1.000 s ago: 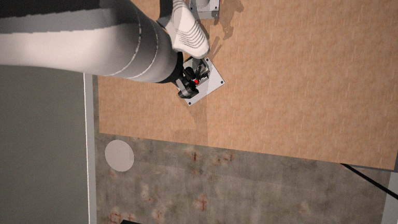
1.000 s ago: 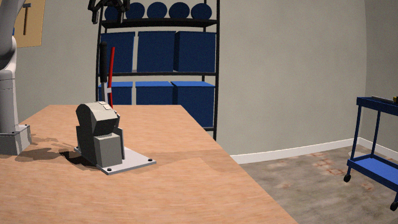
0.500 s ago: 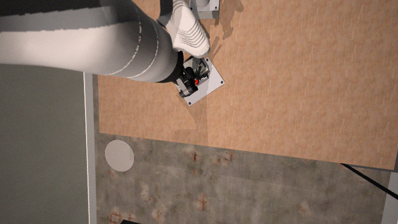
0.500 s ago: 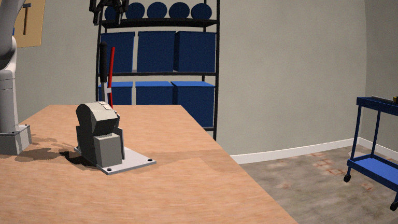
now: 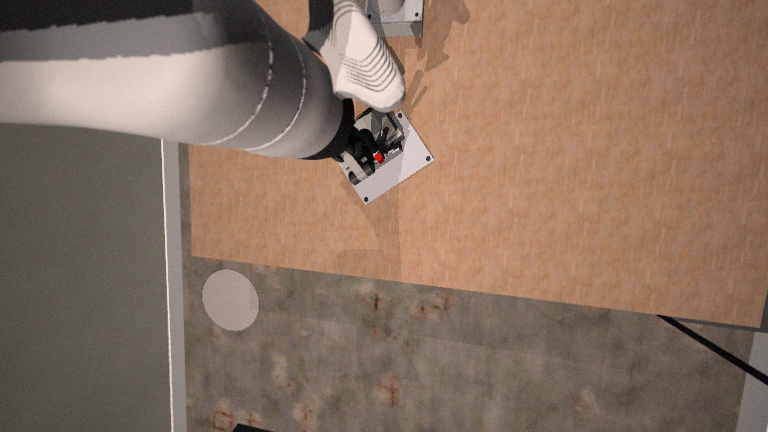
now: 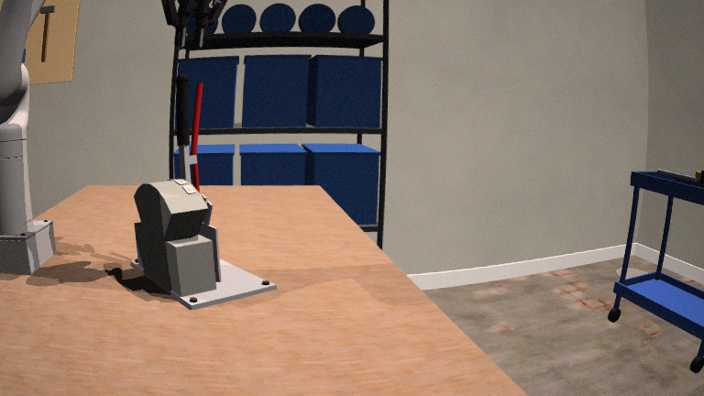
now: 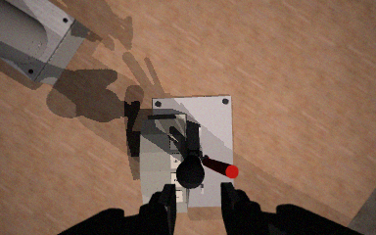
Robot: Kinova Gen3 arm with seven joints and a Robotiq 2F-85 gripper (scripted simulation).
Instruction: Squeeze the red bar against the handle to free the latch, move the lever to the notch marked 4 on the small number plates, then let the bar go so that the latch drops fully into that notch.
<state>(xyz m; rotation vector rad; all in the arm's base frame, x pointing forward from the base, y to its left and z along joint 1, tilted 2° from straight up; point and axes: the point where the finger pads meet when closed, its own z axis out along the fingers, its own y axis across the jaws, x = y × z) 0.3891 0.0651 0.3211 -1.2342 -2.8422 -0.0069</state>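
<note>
My gripper is now 210 mm above the red bar and 20 mm short of it.
</note>
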